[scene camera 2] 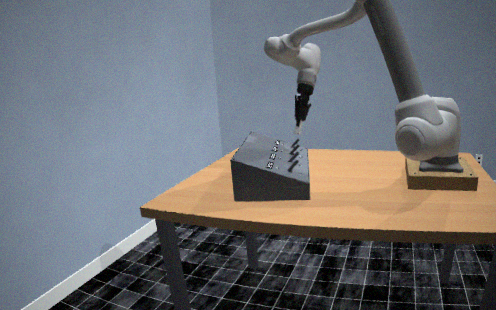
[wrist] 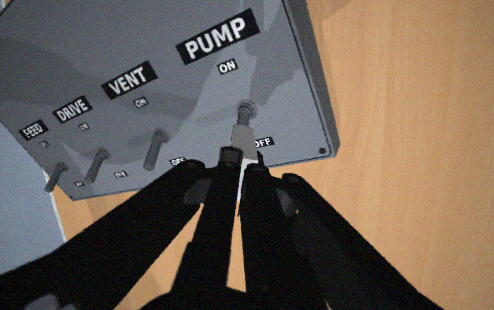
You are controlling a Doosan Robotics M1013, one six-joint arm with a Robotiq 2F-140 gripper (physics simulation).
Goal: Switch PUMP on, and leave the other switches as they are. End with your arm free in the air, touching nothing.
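Pixels of known places: gripper, fingertip midpoint: (scene camera 2: 297,134) (wrist: 240,141); arm's base, origin of the base link: (scene camera 2: 439,165).
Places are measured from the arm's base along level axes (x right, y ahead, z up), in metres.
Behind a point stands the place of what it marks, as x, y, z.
The grey sloped switch box (scene camera 2: 270,182) @(-0.352, 0.599, 0.015) (wrist: 292,115) @(0.123, 0.661, 0.025) stands on the table. The PUMP switch (scene camera 2: 296,142) @(0.079, 0.645, 0.054) (wrist: 244,118) @(0.084, 0.659, 0.050) is at the box's far end in the scene view; the part of its lever that shows leans towards OFF. The VENT switch (wrist: 153,152) @(-0.027, 0.616, 0.058), DRIVE switch (wrist: 96,167) @(-0.141, 0.581, 0.054) and FEED switch (wrist: 56,177) @(-0.256, 0.547, 0.051) also lean to their OFF side. My gripper (scene camera 2: 298,131) @(0.098, 0.646, 0.088) (wrist: 240,141) @(0.098, 0.646, 0.088) is shut and empty, pointing down just above the PUMP lever. Its pale fingertips hide the lever's end in the wrist view; whether they touch it I cannot tell.
The wooden table (scene camera 2: 360,210) @(-0.368, 0.285, -0.054) (wrist: 410,125) @(0.237, 0.646, -0.054) extends beyond the box. The arm's base (scene camera 2: 440,165) @(-0.080, 0.005, 0.023) stands on a wooden block at the right of the table. A blue-grey wall (scene camera 2: 110,100) rises behind and to the left.
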